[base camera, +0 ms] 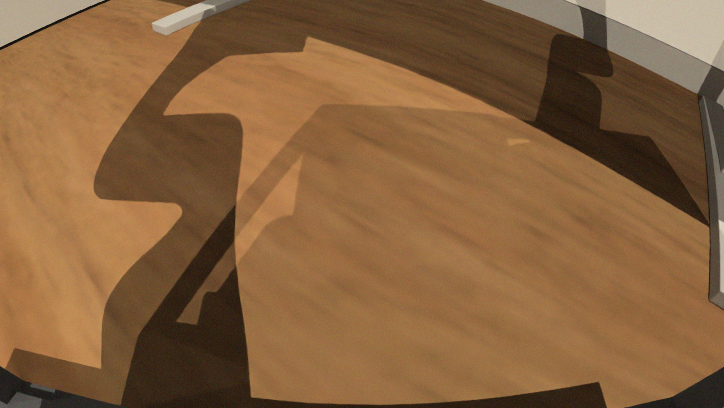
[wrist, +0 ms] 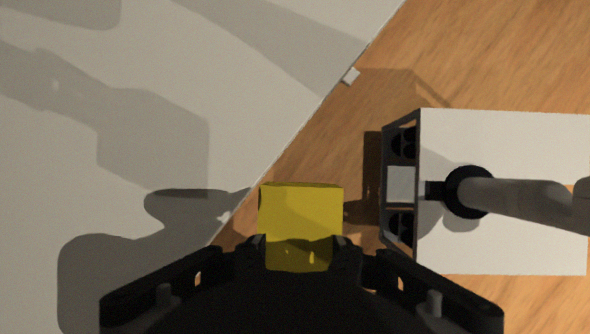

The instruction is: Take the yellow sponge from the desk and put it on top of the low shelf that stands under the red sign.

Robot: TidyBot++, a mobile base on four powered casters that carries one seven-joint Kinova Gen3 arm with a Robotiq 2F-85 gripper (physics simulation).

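Pixels of known places: gripper, fingertip midpoint: (wrist: 299,242); arm's base at its link origin: (wrist: 472,192).
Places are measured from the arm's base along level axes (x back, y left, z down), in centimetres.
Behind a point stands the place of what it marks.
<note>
The yellow sponge (wrist: 300,212) @(x -50.7, y -2.1, z -44.9 cm) is held between the two black fingertips at the lower middle of the wrist view. My gripper (wrist: 299,242) @(x -50.7, y 0.6, z -43.3 cm) is shut on it. Behind and below the sponge, the edge of a pale desk top (wrist: 240,90) @(x -59.4, y -15.8, z -32.4 cm) runs diagonally, with wood floor to its right. The gripper and sponge do not show in the base camera view. The low shelf and the red sign do not show in either view.
The robot's white-topped base (wrist: 505,250) @(x 12.2, y 17.5, z 1.4 cm) with its dark frame is at the right of the wrist view. In the base camera view, a pale foot bar (base camera: 177,21) lies at the top left, a grey baseboard (base camera: 638,50) @(x -101.5, y -76.0, z 35.8 cm) runs along the wall, and a grey-white object (base camera: 714,243) @(x -36.8, y -52.7, z 38.5 cm) stands at the right edge.
</note>
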